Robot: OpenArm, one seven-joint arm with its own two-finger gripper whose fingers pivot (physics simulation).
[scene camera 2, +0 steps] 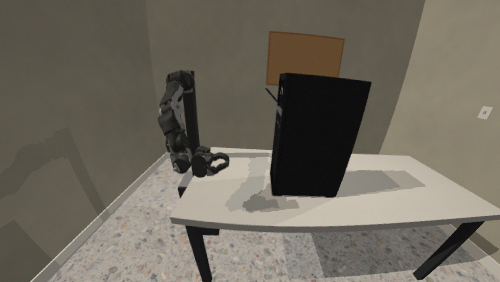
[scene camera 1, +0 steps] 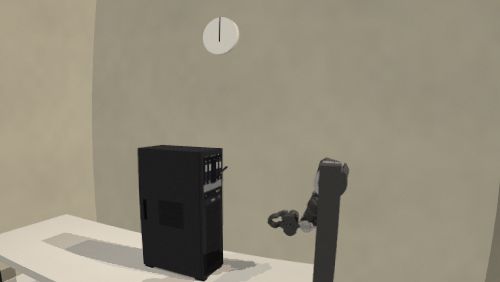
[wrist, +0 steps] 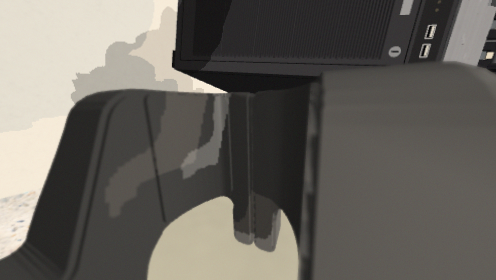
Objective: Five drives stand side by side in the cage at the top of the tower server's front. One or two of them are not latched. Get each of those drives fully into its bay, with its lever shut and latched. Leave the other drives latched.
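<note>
The black tower server (scene camera 1: 170, 200) (scene camera 2: 320, 135) (wrist: 300, 32) stands upright on the table. Its drives (scene camera 1: 212, 169) stand side by side at the top of the front. One lever (scene camera 1: 224, 169) (scene camera 2: 271, 94) sticks out from the cage, swung open, near the far side in the first scene view. The other levers are too small to judge. A sliver of the cage shows at the right edge of the wrist view. My gripper (scene camera 1: 269, 220) (scene camera 2: 228, 160) (wrist: 262, 166) is shut and empty, its fingertips together. It is in front of the tower, apart from it and lower than the drives.
The white table (scene camera 1: 65, 225) (scene camera 2: 375, 212) carries the tower. The arm's dark post (scene camera 1: 327, 225) (scene camera 2: 191, 110) stands in front of the tower's front side. A grey strip (wrist: 467, 37) and a panel with two USB ports (wrist: 427, 41) are below the cage.
</note>
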